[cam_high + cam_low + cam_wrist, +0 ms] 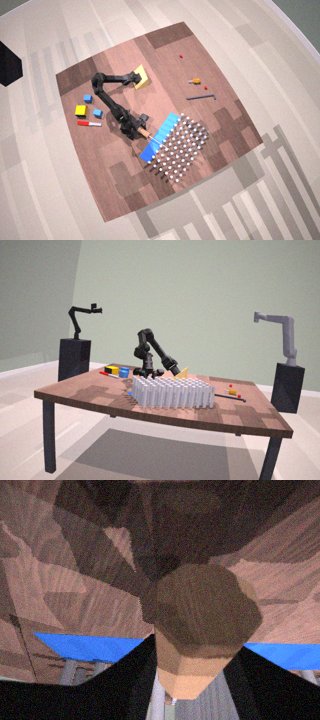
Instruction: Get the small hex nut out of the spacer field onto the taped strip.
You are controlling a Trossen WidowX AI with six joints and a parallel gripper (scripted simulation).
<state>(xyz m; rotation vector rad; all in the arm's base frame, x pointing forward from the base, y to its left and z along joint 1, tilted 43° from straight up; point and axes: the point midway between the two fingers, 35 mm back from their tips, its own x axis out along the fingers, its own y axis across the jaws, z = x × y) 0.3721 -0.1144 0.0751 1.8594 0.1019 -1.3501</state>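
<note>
My gripper tip is 70 mm short of the blue taped strip, 90 mm to the right of it and 30 mm above it. From my gripper tip the other things lie so: yellow block 370 mm behind, 370 mm to the right, 10 mm below; then orange screwdriver 200 mm behind, 510 mm to the left, 10 mm below.
</note>
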